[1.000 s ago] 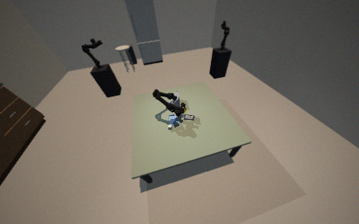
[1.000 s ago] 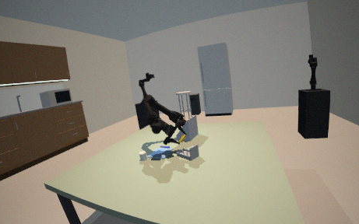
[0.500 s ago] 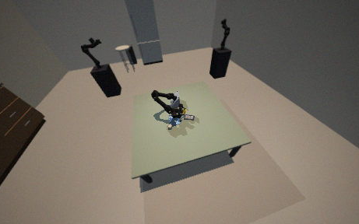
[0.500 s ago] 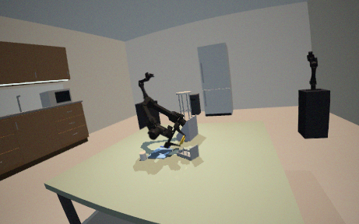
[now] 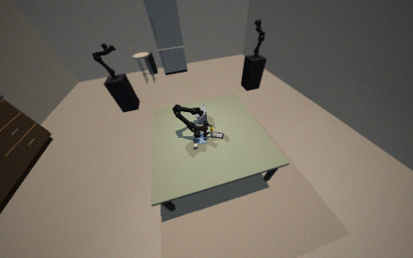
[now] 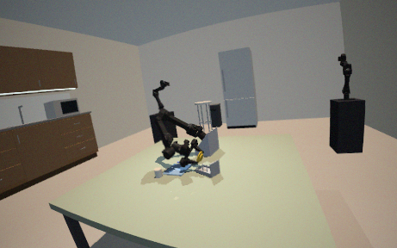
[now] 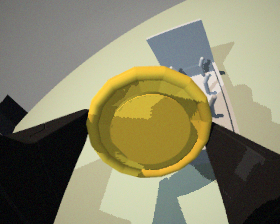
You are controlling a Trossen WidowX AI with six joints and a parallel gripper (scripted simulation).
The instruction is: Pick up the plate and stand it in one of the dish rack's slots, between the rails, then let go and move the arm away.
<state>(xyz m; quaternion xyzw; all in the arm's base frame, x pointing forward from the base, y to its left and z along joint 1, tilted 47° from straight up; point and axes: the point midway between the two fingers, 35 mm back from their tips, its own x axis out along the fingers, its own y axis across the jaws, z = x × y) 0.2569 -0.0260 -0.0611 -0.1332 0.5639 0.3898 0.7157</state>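
The grey dish rack is 5 cm ahead of my gripper tip, 5 cm to the left of it and 5 cm below it. Also, from my gripper tip: white cup: 14 cm ahead, 23 cm to the right, 5 cm below.
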